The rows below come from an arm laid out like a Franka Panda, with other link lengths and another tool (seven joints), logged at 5 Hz.
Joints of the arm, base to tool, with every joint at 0 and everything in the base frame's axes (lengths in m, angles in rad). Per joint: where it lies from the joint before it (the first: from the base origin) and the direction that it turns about. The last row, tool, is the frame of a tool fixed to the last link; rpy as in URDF.
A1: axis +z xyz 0 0 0.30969
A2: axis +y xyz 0 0 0
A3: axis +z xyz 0 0 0.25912
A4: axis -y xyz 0.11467 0 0
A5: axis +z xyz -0.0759 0 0.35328
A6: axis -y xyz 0 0 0
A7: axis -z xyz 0.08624 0 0
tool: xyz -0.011 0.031 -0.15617 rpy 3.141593 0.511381 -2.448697
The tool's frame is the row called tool.
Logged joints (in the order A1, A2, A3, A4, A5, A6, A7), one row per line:
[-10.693 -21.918 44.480 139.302 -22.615 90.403 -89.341]
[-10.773 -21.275 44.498 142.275 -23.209 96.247 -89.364]
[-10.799 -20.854 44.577 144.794 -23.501 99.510 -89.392]
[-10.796 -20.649 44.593 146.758 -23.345 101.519 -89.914]
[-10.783 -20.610 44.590 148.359 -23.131 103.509 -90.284]
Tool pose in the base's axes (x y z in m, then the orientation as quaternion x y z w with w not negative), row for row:
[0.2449 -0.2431 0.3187 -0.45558 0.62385 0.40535 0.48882]
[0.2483 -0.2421 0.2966 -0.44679 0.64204 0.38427 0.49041]
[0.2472 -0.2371 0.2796 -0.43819 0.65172 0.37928 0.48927]
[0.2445 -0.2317 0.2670 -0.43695 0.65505 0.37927 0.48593]
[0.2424 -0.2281 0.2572 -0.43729 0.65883 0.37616 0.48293]
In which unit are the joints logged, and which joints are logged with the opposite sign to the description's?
The joints are logged in degrees. Opposite sign: A3, A4, A5.
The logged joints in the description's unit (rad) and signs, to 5 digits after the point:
[-0.18663 -0.38254 -0.77632 -2.43128 0.39471 1.57783 -1.55929]
[-0.18802 -0.37132 -0.77664 -2.48317 0.40507 1.67983 -1.55970]
[-0.18848 -0.36397 -0.77802 -2.52713 0.41017 1.73678 -1.56018]
[-0.18843 -0.36039 -0.77829 -2.56141 0.40745 1.77184 -1.56930]
[-0.18820 -0.35971 -0.77824 -2.58935 0.40371 1.80657 -1.57575]

